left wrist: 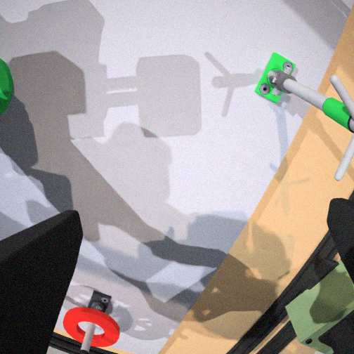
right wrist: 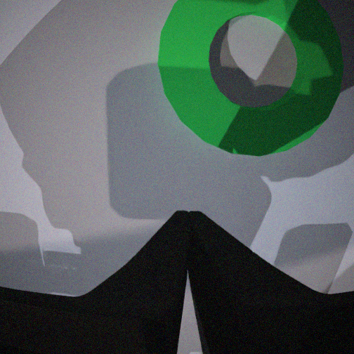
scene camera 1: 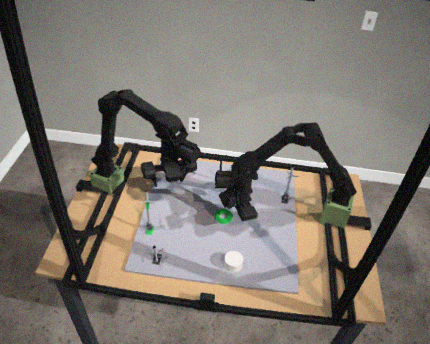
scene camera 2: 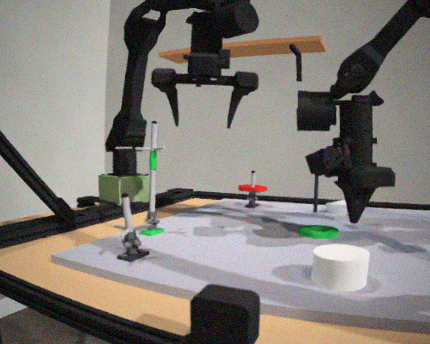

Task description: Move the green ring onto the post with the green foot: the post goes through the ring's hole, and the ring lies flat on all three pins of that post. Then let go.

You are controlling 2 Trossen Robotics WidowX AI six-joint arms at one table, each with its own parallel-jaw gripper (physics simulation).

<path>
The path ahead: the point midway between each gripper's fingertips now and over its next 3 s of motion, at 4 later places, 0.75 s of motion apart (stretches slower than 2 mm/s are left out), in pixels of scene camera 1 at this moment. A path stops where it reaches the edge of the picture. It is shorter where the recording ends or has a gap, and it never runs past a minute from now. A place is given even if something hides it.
My left gripper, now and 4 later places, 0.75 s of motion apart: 168,184; 159,183; 136,179; 164,184; 201,190
My right gripper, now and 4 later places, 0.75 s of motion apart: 239,214; 239,216; 225,213; 223,213; 222,215
</path>
